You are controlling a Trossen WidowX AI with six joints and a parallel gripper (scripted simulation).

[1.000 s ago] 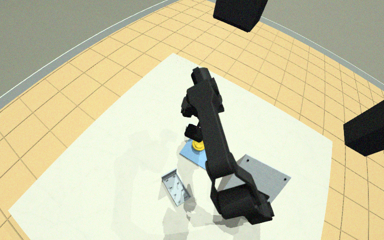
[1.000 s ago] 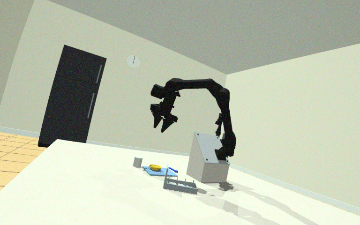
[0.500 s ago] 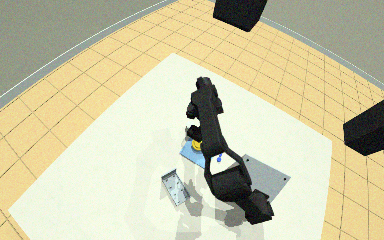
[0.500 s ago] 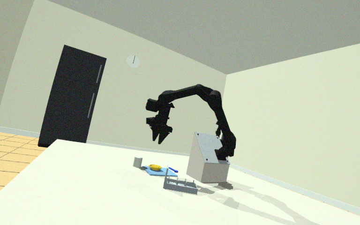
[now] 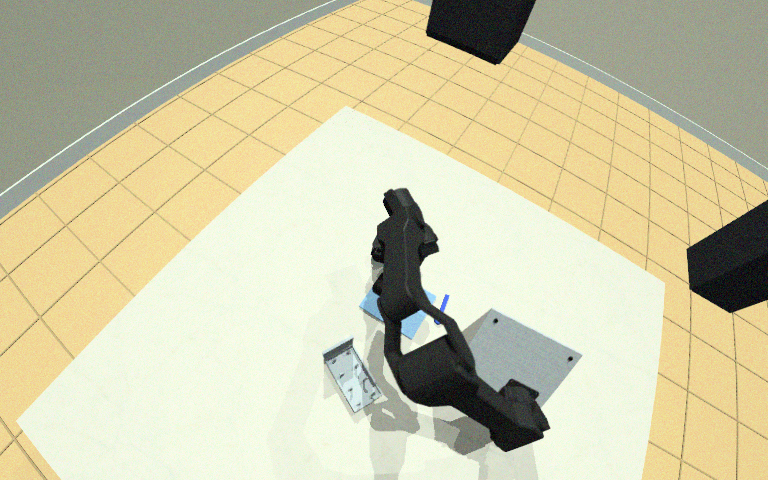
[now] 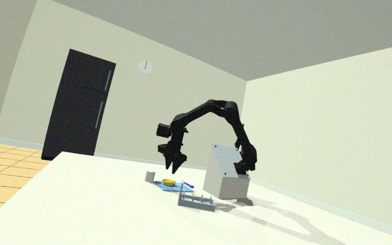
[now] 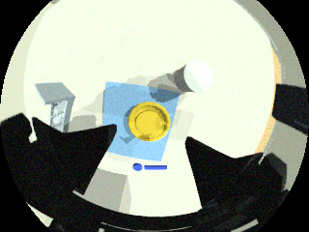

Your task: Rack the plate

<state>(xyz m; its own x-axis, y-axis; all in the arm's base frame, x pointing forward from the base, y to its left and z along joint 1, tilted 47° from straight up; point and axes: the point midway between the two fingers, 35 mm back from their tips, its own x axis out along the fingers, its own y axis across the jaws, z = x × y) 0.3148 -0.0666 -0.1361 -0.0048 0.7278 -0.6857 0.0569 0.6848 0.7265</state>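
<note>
The yellow plate lies 50 mm below my gripper tip. Also, from my gripper tip: white cup (80 mm ahead, 50 mm to the right, 40 mm below); then light blue mat (20 mm behind, 30 mm to the left, 60 mm below); then blue spoon (130 mm behind, 60 mm below).
</note>
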